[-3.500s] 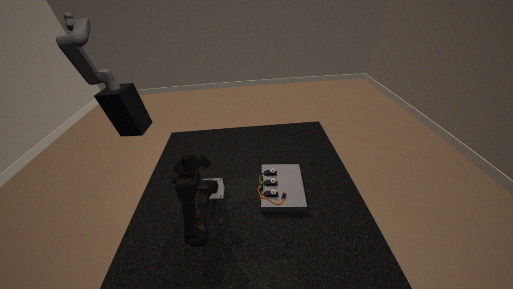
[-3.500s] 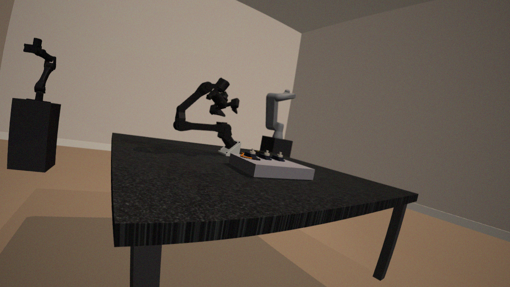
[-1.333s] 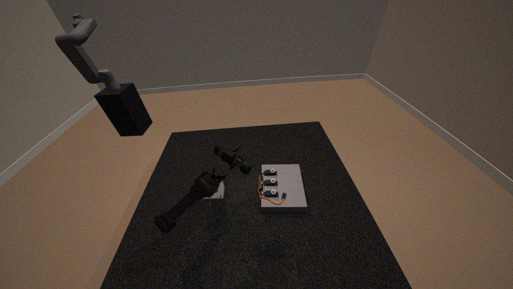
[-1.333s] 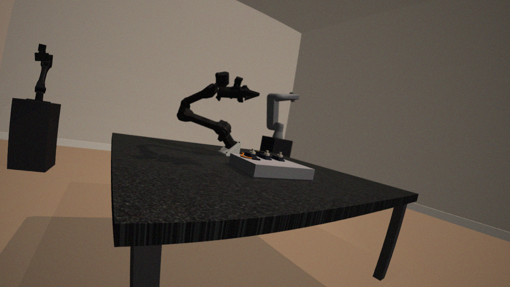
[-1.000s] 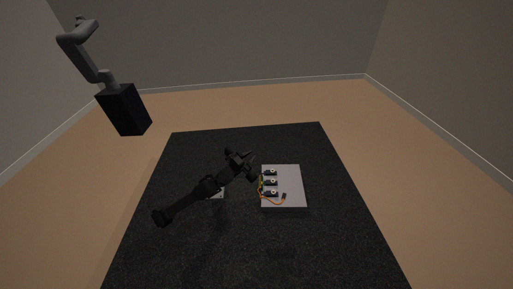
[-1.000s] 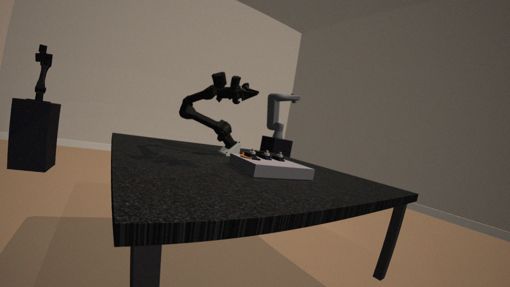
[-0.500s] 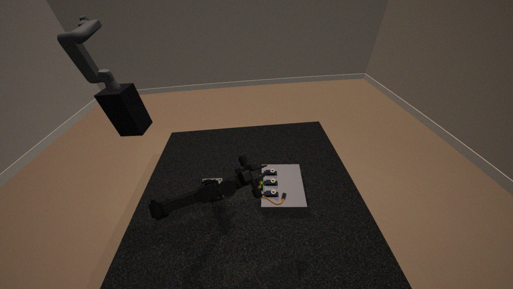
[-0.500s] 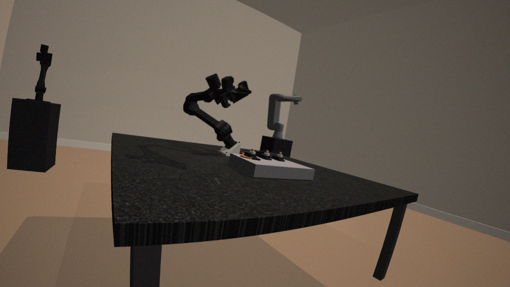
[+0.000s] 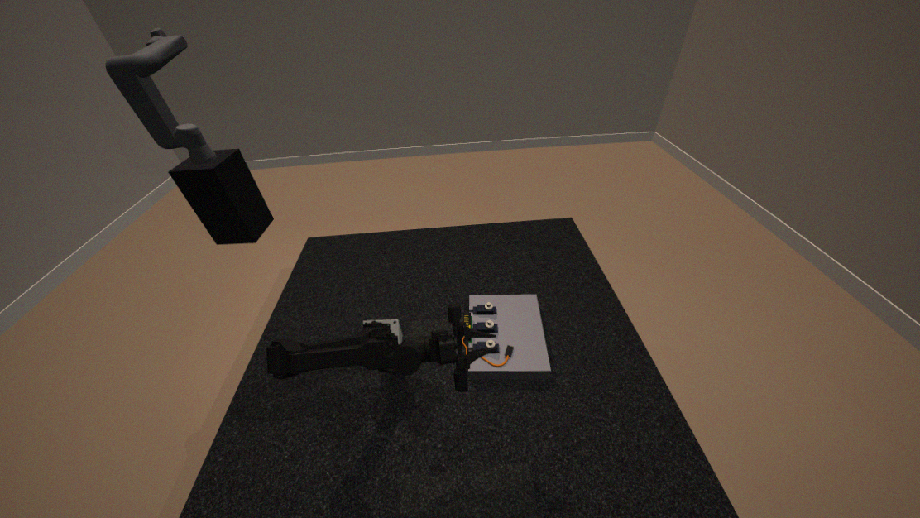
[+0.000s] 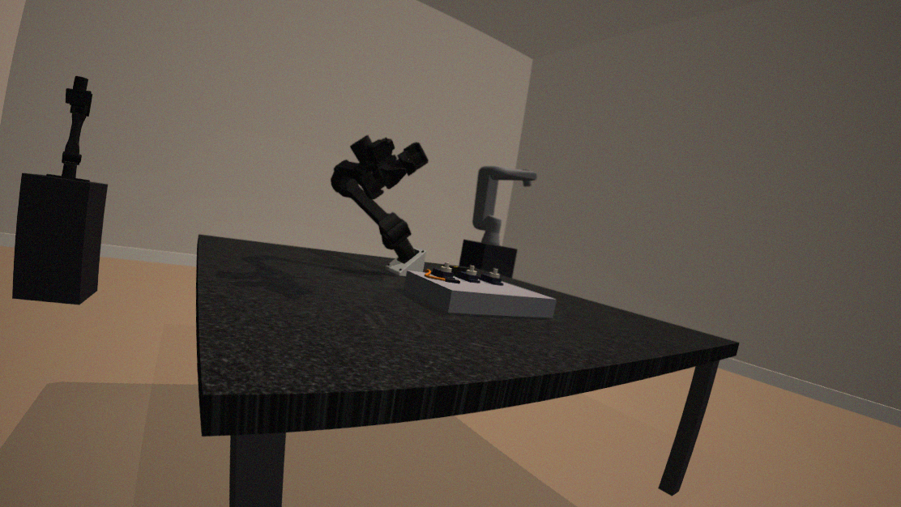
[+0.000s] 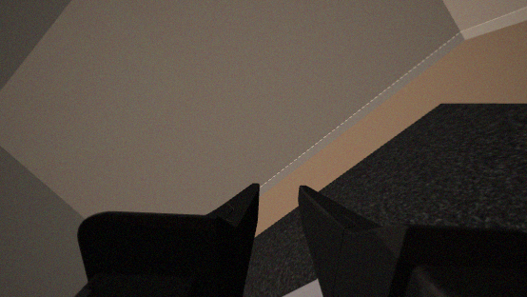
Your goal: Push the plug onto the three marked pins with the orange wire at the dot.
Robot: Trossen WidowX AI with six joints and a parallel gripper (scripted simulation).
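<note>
Now: gripper tip 22 cm above the yellow band, 21 cm to the right of it and 6 cm past it. Also, from my gripper tip: servo 25 cm below, 22 cm to the left, 1 cm behind; then grey holder 27 cm below, 22 cm to the left, 10 cm ahead.
</note>
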